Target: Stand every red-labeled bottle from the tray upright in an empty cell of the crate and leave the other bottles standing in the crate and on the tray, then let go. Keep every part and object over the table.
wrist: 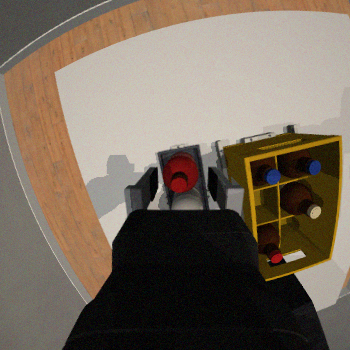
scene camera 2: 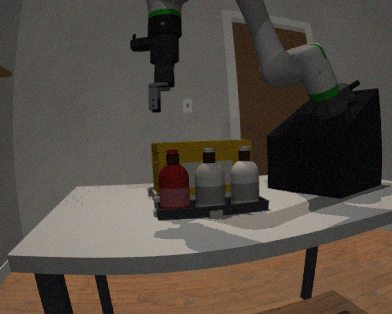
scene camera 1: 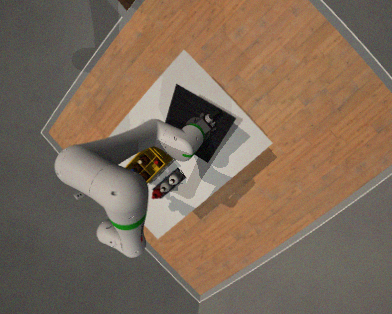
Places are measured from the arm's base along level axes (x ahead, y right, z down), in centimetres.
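Where they show: gripper, fingertip midpoint: (wrist: pixel 182 177) (scene camera 2: pixel 154 111); arm's base, link origin: (scene camera 2: pixel 331 109) (scene camera 1: pixel 198 129).
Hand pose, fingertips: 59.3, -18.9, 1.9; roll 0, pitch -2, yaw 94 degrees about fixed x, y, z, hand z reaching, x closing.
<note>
Each offset is from my fingertips to the top centre of the thing, as dx, dy, dz. Level surfaces: height alone.
The red-labeled bottle @(-4.0, -1.2, +9.7) (scene camera 1: pixel 157 193) (scene camera 2: pixel 174 186) (wrist: pixel 181 170) stands upright at one end of the dark tray (scene camera 1: pixel 182 174) (scene camera 2: pixel 240 208) (wrist: pixel 161 162). Two white-labeled bottles stand beside it in the tray, a middle one @(-12.8, -0.3, +9.7) (scene camera 1: pixel 164 187) (scene camera 2: pixel 210 186) (wrist: pixel 187 202) and an end one @(-21.9, +0.9, +9.7) (scene camera 1: pixel 173 179) (scene camera 2: pixel 245 183). The yellow crate @(-11.7, +20.5, +8.2) (scene camera 2: pixel 200 147) (wrist: pixel 252 200) holds two blue-capped bottles, a cream-capped one and a red-capped one. Its middle-left and lower-right cells look empty in the wrist view. My gripper (scene camera 2: pixel 155 107) (wrist: pixel 182 177) is open and empty, high above the red-labeled bottle.
The crate stands close beside the tray. A large dark box-shaped pedestal (scene camera 1: pixel 180 107) (scene camera 2: pixel 325 155) stands on the white table @(dz +25.7) (scene camera 1: pixel 182 65) (scene camera 2: pixel 100 220) (wrist: pixel 200 75), bearing the arm base. Small grey fittings lie between tray and crate.
</note>
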